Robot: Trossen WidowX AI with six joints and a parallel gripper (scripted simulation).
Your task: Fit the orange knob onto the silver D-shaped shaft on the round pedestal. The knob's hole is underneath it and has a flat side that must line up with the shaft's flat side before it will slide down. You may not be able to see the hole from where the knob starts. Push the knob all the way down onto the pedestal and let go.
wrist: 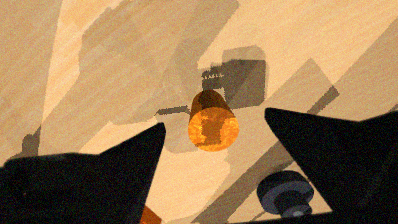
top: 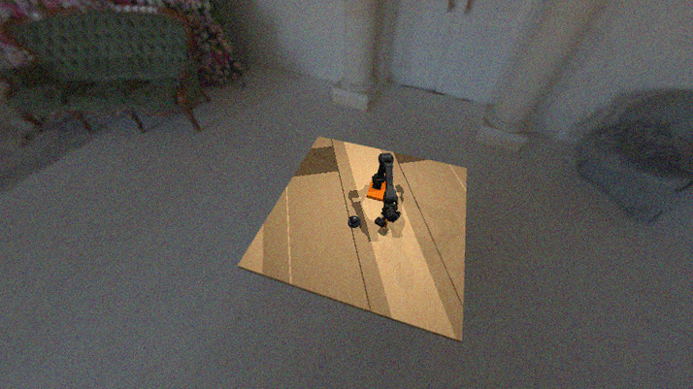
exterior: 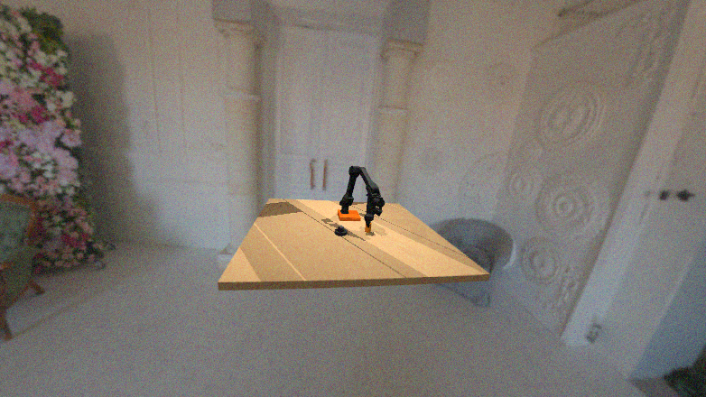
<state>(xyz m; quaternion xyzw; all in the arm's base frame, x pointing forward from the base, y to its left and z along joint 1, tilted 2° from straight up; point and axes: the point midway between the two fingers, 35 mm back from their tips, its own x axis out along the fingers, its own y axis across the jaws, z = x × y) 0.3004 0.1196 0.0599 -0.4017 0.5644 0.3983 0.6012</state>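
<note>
My gripper tip is now right at the orange knob. The rest, counted from my gripper tip: pedestal with D-shaped shaft: 200 mm to the right, 40 mm ahead, 20 mm below.
</note>
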